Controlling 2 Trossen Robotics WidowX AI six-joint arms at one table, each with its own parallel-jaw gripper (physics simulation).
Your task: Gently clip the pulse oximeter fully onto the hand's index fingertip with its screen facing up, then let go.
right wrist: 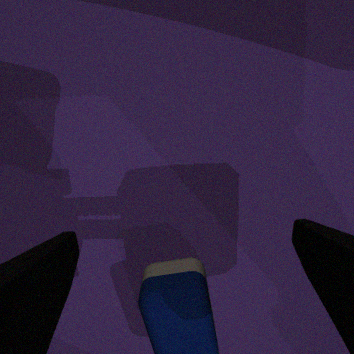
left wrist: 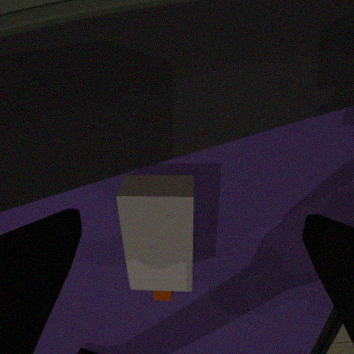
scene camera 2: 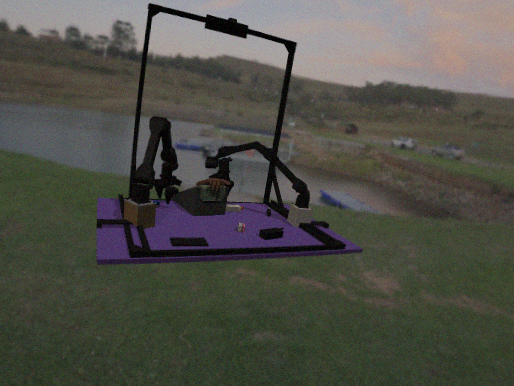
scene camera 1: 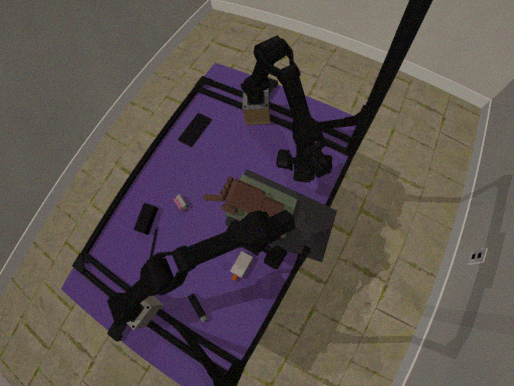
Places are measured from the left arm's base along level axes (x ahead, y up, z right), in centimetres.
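Where they show: left gripper, fingertip midpoint: (left wrist: 194,223); right gripper, fingertip midpoint: (right wrist: 186,236) (scene camera 2: 163,201); left arm's base, origin of the base link: (scene camera 2: 301,206) (scene camera 1: 132,308); right arm's base, origin of the base link: (scene camera 2: 140,201) (scene camera 1: 255,97).
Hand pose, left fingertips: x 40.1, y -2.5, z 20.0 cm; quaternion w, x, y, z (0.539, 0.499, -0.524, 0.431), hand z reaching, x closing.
Each offset is from my left fingertips to the top centre of the thing. "spot": to the spot under its first point.
A blue block with a pale edge {dx +39.0, dy -4.8, dz -5.2 cm} (right wrist: 179,312) (scene camera 2: 156,202), apparently the pulse oximeter, lies on the purple table; its screen does not show. My right gripper (right wrist: 186,236) (scene camera 1: 303,162) (scene camera 2: 165,191) is open above the table; the block shows low in its wrist view, between the finger sides but below them. The brown hand (scene camera 1: 250,196) (scene camera 2: 215,183) rests palm-down or palm-up, I cannot tell which, with one finger (scene camera 1: 213,198) pointing left in scene camera 1. My left gripper (left wrist: 194,223) (scene camera 1: 262,245) is open and empty above a white box {dx -7.2, dy -5.2, dz -1.3 cm} (left wrist: 157,235) (scene camera 1: 243,264).
The hand lies on a green pad on a dark sloped stand (scene camera 1: 320,225) (scene camera 2: 195,200). A pink-and-white piece {spot: dx -2.0, dy -4.8, dz -33.3 cm} (scene camera 1: 180,202) (scene camera 2: 241,227), a black slab {dx +25.6, dy -7.2, dz -51.2 cm} (scene camera 1: 195,129) (scene camera 2: 189,241), a black box {dx -15.2, dy -4.5, dz -41.2 cm} (scene camera 1: 146,218) (scene camera 2: 271,233) and a dark cylinder {dx -27.4, dy -5.3, dz -4.6 cm} (scene camera 1: 198,306) lie around. Black frame bars edge the table.
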